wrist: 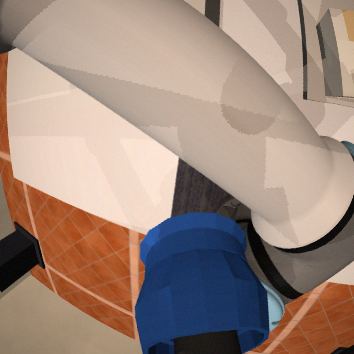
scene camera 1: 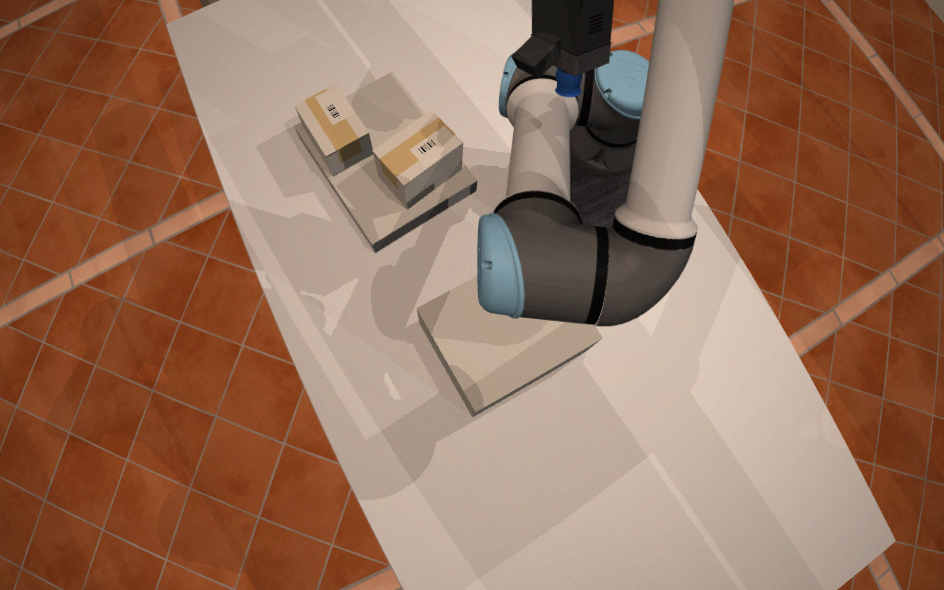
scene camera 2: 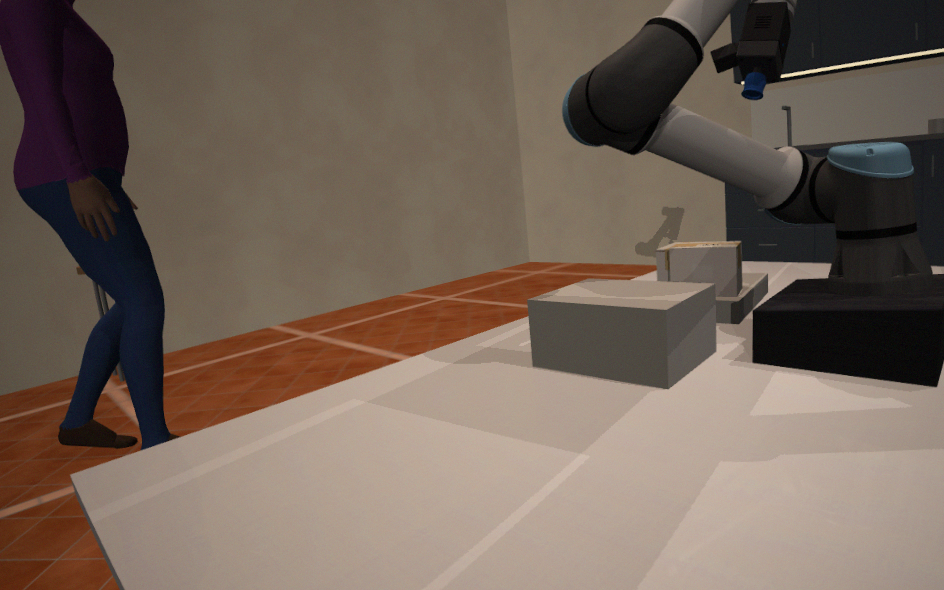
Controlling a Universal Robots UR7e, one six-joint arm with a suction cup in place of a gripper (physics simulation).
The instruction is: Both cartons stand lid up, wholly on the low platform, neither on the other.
Scene:
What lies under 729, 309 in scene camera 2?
A low platform.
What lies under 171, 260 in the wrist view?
My suction cup.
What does my suction cup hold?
Nothing.

